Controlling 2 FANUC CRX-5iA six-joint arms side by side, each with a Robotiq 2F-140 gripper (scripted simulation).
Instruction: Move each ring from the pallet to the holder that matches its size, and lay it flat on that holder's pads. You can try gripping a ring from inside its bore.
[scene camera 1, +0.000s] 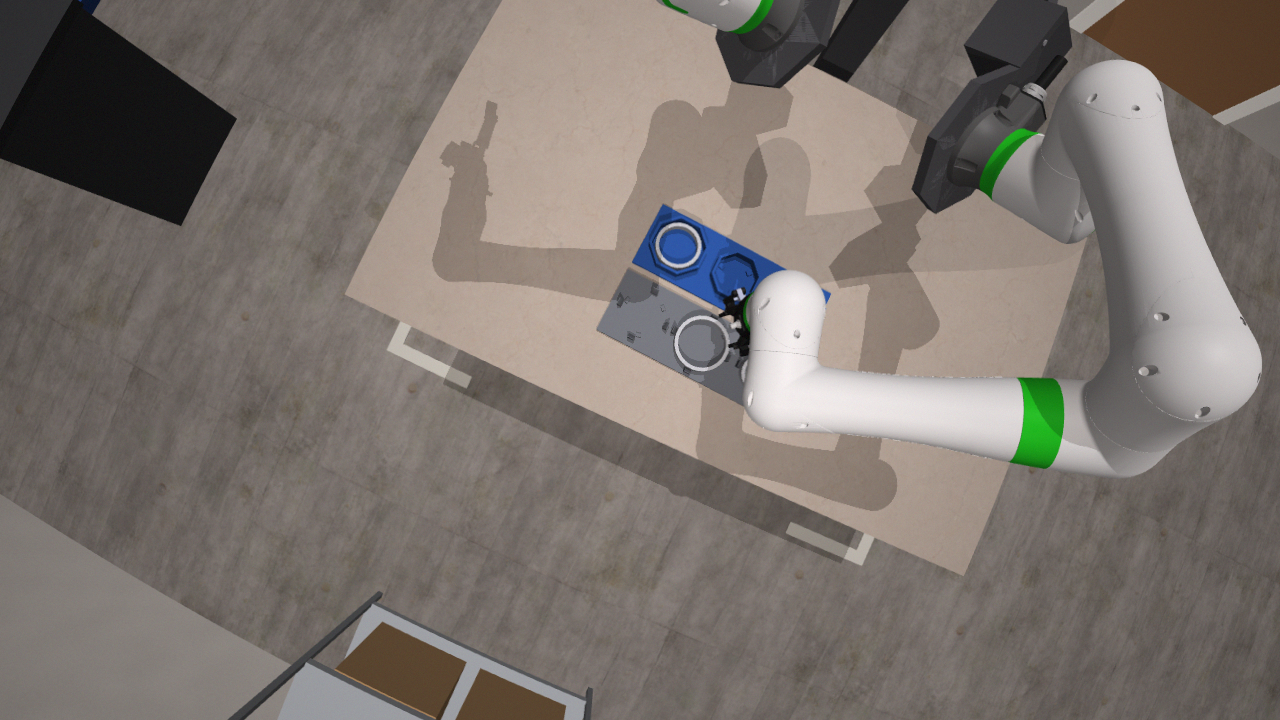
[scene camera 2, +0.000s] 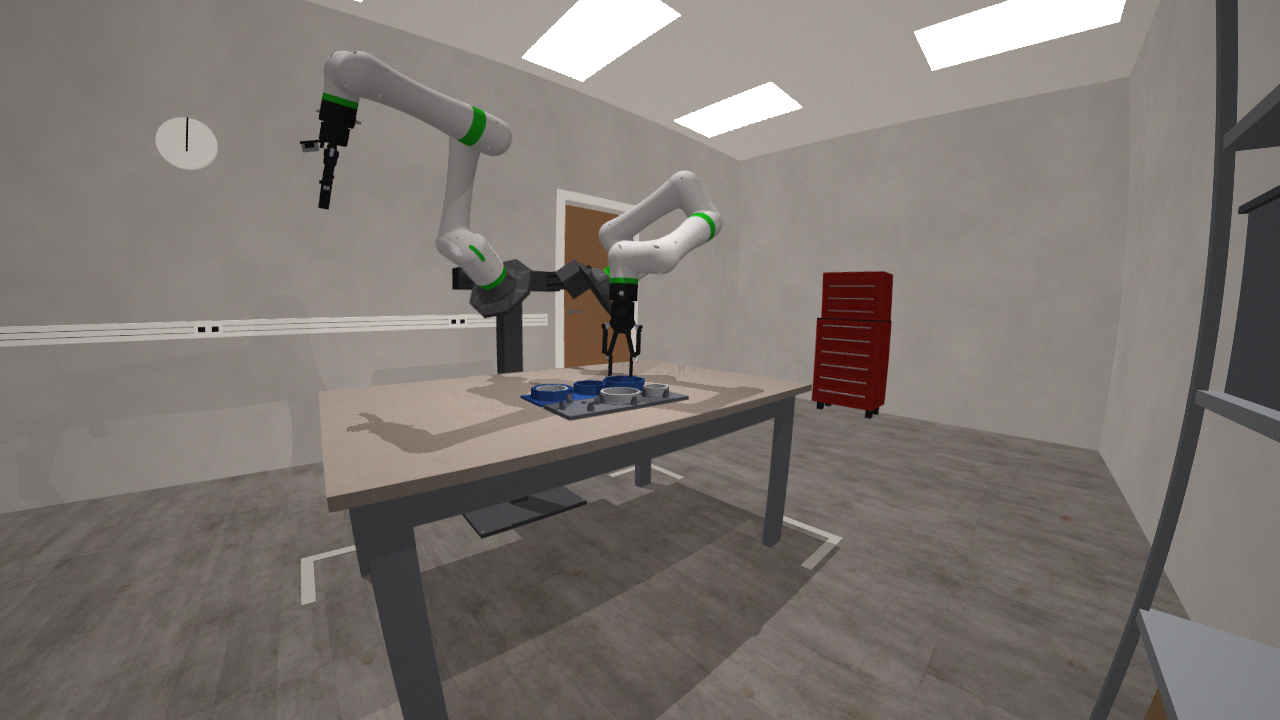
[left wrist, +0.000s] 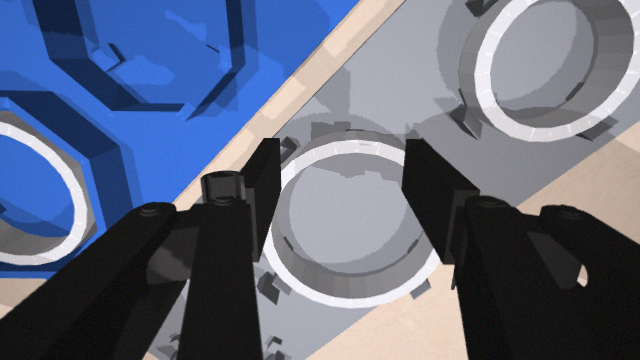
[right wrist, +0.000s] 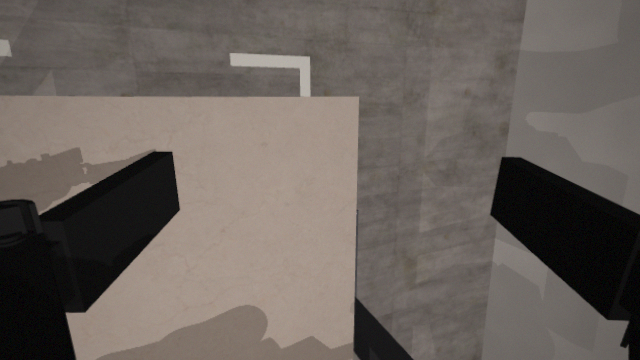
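You'd find my left gripper (scene camera 2: 620, 375) (left wrist: 342, 164), and my right gripper (scene camera 2: 323, 203) (right wrist: 336, 184) as well. There's a blue pallet (scene camera 1: 734, 270) (scene camera 2: 586, 389) (left wrist: 142, 143), though the pallet is out of frame in the right wrist view. I can also see a small ring (left wrist: 604, 90), and the ring is out of frame in the right wrist view too. And there's a grey holder plate (left wrist: 402, 82).
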